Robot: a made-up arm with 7 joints.
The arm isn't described. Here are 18 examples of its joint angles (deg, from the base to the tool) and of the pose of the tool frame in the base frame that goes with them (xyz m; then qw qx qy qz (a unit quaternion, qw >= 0)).
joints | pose
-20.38 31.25 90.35 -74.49 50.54 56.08 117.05 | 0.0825 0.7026 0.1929 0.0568 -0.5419 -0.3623 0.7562
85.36 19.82 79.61 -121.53 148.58 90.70 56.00 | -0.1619 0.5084 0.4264 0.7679 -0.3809 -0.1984 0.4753
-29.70 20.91 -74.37 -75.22 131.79 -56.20 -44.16 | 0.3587 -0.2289 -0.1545 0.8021 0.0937 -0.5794 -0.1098
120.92 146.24 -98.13 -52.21 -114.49 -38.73 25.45 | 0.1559 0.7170 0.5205 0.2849 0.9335 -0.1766 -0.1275
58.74 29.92 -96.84 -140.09 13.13 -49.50 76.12 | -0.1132 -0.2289 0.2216 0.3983 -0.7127 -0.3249 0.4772
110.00 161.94 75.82 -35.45 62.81 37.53 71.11 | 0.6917 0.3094 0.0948 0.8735 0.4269 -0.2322 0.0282
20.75 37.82 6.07 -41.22 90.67 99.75 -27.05 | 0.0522 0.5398 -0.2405 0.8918 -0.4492 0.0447 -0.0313
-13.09 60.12 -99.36 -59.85 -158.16 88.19 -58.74 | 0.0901 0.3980 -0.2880 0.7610 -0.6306 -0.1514 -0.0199
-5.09 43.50 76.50 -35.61 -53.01 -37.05 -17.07 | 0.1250 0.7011 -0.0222 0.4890 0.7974 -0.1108 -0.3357
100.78 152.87 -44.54 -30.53 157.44 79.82 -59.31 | 0.3928 0.6997 0.3027 0.6583 0.0984 0.6863 -0.2931
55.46 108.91 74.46 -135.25 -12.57 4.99 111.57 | 0.3381 0.0306 0.4243 0.4386 0.1429 -0.7350 -0.4969
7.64 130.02 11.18 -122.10 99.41 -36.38 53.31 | 0.4012 0.0653 0.4841 0.5612 -0.1726 -0.7642 -0.2667
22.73 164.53 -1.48 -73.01 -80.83 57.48 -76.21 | 0.5582 0.2492 0.6369 0.5745 -0.1574 -0.7708 -0.2259
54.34 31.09 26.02 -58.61 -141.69 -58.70 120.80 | -0.3016 0.4837 -0.1452 0.8876 -0.0322 0.2736 -0.3690
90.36 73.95 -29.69 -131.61 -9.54 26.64 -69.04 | -0.2078 0.1042 -0.0048 0.1201 -0.0679 -0.1122 -0.9841
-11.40 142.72 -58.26 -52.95 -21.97 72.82 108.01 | 0.1644 0.6749 0.6751 0.0296 0.9978 -0.0415 0.0431
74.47 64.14 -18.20 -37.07 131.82 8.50 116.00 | -0.4634 0.6431 0.1389 0.0977 0.3242 -0.1952 0.9205
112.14 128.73 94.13 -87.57 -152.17 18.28 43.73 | 0.5731 0.3700 0.2242 0.6386 -0.5373 -0.1558 0.5285
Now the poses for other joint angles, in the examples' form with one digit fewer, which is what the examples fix.
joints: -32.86 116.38 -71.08 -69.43 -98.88 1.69 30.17
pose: 0.237 0.676 0.349 0.178 -0.386 -0.382 0.821
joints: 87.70 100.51 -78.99 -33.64 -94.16 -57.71 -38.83
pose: -0.330 0.707 0.511 0.057 0.937 0.235 0.251
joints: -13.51 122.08 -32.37 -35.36 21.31 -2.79 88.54
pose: 0.231 0.658 0.638 0.573 0.691 -0.439 0.045
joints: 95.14 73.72 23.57 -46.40 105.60 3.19 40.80
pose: -0.271 0.735 0.293 0.683 0.565 -0.093 0.454
